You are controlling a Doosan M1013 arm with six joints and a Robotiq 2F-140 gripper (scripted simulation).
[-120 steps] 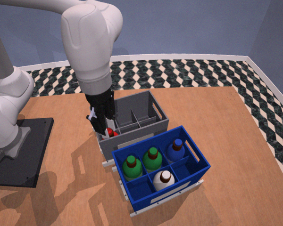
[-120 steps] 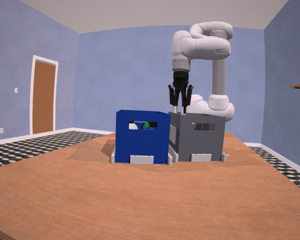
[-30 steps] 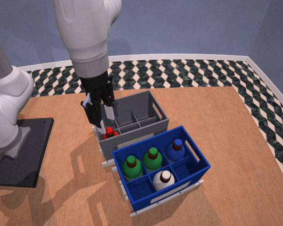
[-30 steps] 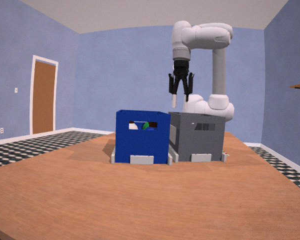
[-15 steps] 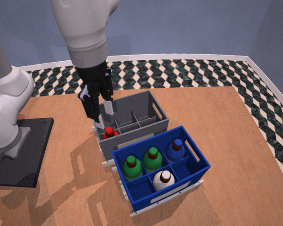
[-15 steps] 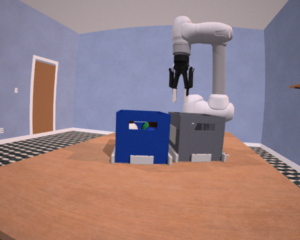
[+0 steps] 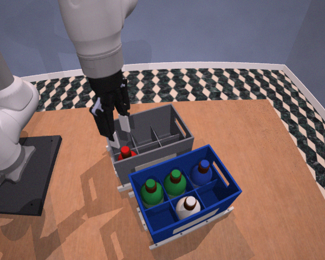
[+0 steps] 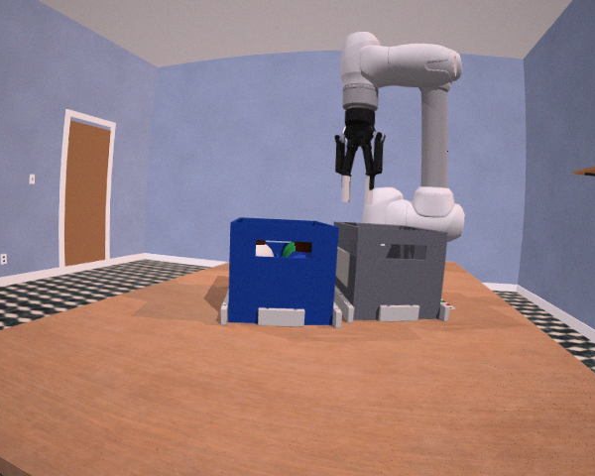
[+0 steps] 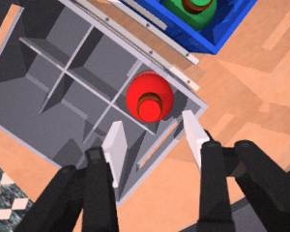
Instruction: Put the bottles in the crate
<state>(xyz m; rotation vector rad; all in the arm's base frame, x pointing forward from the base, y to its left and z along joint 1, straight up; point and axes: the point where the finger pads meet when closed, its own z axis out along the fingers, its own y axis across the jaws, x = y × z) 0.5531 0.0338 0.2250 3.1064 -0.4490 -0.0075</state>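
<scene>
My hand is 170 mm short of the green bottle, 70 mm to the left of it and 170 mm above it. From my hand the other things lie so: blue crate (200 mm ahead, 110 mm to the right, 170 mm below); then red bottle (170 mm below); then grey crate (60 mm ahead, 80 mm to the left, 170 mm below).
</scene>
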